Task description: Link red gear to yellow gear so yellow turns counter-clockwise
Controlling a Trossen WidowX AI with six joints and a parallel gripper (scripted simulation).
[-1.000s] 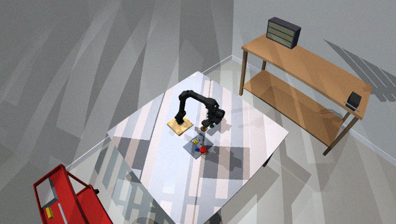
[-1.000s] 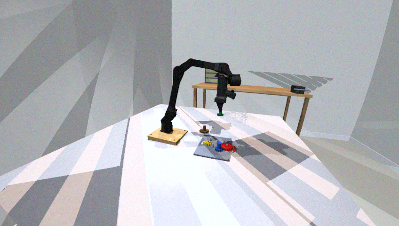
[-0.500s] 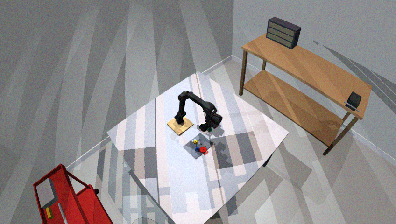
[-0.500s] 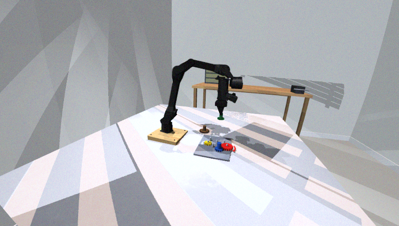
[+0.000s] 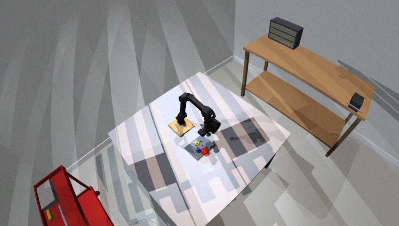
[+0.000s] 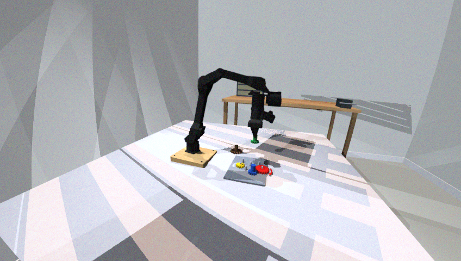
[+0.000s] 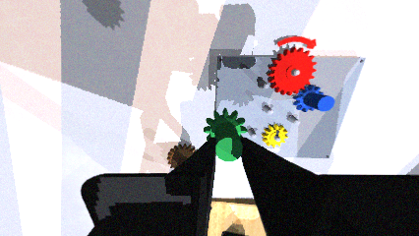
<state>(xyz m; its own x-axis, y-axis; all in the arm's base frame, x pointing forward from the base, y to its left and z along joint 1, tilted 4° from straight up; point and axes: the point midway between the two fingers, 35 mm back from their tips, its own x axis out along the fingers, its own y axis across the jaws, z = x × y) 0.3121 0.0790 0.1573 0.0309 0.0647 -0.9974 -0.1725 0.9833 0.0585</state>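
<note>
Now: the blue gear 130 mm to the right of my gripper tip, 100 mm below it and 30 mm ahead of it. From my gripper tip the other things lie so: yellow gear: 110 mm below, 100 mm to the right, 40 mm behind; then green gear: 10 mm below; then red gear: 110 mm below, 90 mm to the right, 70 mm ahead.
</note>
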